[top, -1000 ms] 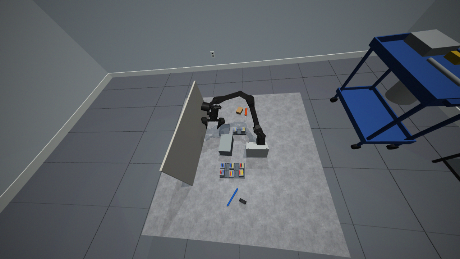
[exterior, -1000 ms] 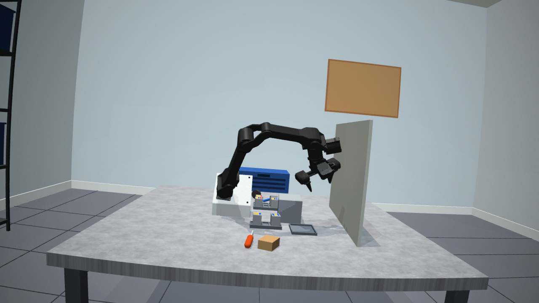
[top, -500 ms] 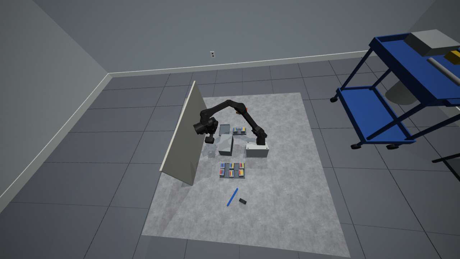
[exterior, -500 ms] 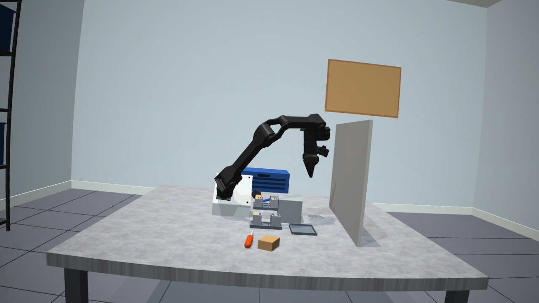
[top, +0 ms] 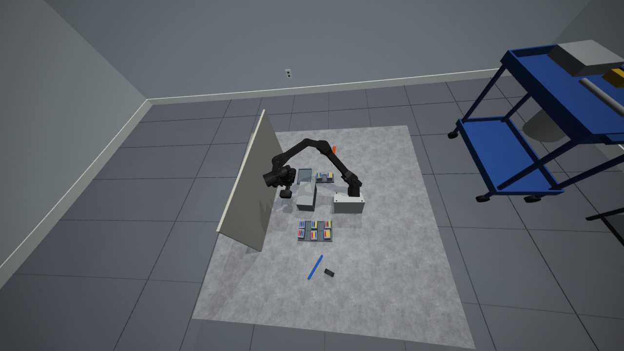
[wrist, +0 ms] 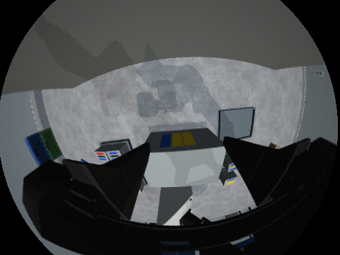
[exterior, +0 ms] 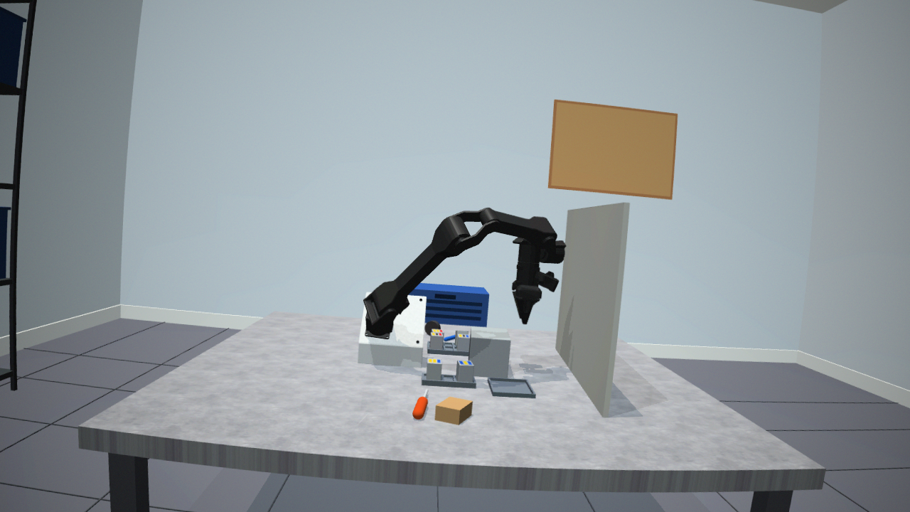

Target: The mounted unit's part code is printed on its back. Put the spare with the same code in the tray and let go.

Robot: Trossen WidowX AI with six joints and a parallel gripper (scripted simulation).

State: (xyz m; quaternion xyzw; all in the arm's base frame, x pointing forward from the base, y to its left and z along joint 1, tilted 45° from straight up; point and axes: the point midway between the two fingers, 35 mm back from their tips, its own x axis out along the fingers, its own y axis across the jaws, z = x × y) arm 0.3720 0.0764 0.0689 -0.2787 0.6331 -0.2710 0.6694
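Now: the small rack 180 mm behind my gripper tip, 160 mm to the right of it and 130 mm below it. Also, from my gripper tip: grey mounted unit: 90 mm below, 80 mm behind, 10 mm to the left; tall grey panel: 160 mm ahead, 90 mm above; grey tray: 180 mm to the right, 130 mm below, 30 mm behind.
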